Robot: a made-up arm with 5 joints.
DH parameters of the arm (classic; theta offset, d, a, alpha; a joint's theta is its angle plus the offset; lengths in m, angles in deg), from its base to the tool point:
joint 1: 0 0.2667 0 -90
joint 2: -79.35 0 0.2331 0
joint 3: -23.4 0 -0.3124 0
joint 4: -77.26 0 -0.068 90
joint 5: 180 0.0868 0 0
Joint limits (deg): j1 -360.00..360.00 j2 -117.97..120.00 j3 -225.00..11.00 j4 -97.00..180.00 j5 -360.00..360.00
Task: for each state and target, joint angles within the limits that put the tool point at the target. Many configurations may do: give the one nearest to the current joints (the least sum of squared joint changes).
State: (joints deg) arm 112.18 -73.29 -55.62 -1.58 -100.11
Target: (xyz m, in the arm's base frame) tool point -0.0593 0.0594 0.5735
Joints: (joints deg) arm 134.95 -91.52 -19.59 -1.11 -100.11
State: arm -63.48 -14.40 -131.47 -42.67 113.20
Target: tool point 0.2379 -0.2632 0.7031
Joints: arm -47.89 8.05 -105.17 -51.95 113.20
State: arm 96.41 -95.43 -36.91 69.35 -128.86
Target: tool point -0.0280 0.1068 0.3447
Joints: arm 104.69 -100.70 -7.20 103.30 -128.86
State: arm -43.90 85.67 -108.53 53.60 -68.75
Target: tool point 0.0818 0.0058 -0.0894
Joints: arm 4.06 79.39 -57.10 80.08 -68.75
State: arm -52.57 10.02 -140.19 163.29 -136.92
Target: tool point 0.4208 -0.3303 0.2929
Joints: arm -38.13 57.33 -143.52 118.94 -136.92
